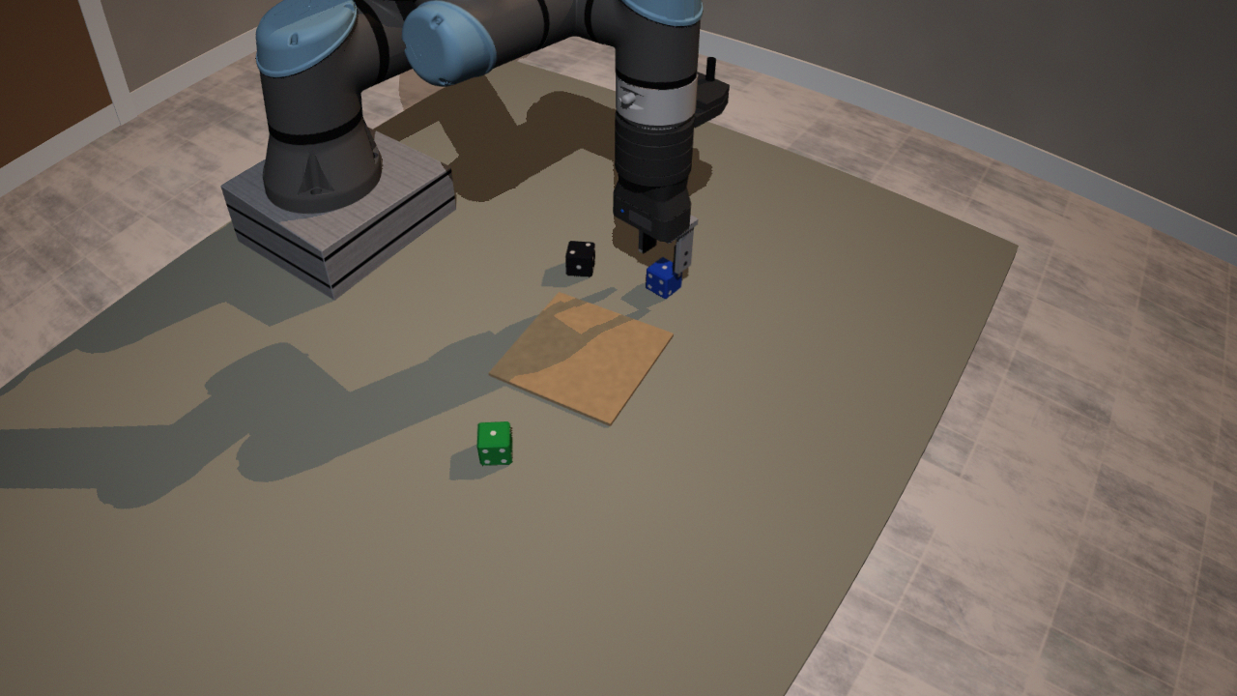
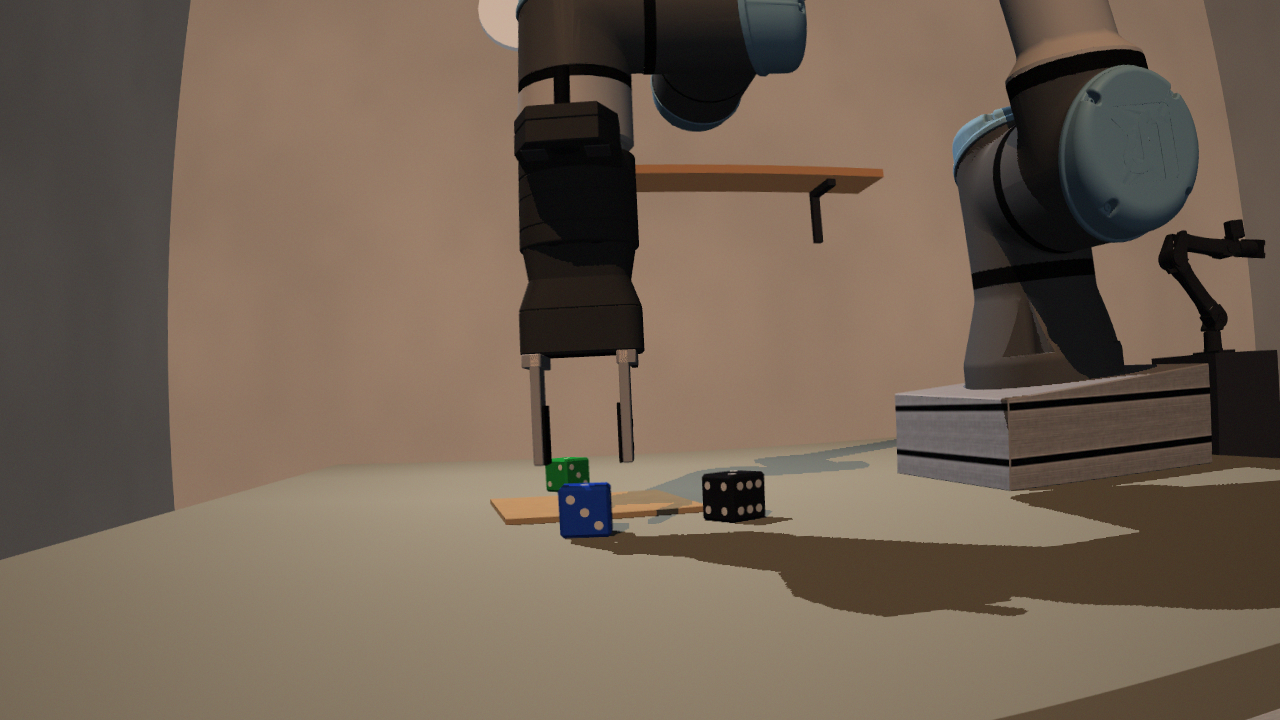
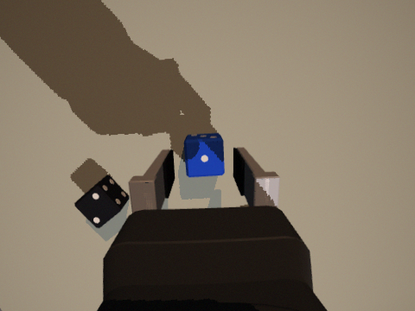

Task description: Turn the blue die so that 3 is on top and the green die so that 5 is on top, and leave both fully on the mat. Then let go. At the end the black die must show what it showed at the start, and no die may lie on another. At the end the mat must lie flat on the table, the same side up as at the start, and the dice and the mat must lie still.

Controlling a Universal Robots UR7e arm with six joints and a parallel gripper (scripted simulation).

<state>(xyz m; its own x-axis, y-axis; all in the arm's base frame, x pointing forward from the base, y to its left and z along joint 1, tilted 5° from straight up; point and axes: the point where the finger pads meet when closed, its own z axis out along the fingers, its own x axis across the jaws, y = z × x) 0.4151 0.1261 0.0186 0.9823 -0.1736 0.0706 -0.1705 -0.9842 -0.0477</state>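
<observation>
Now: hand 50 mm above the blue die. From my hand the other things lie so: green die: 10 mm behind, 290 mm to the right, 50 mm below; brown mat: 10 mm behind, 140 mm to the right, 60 mm below; black die: 100 mm behind, 20 mm to the right, 50 mm below.
</observation>
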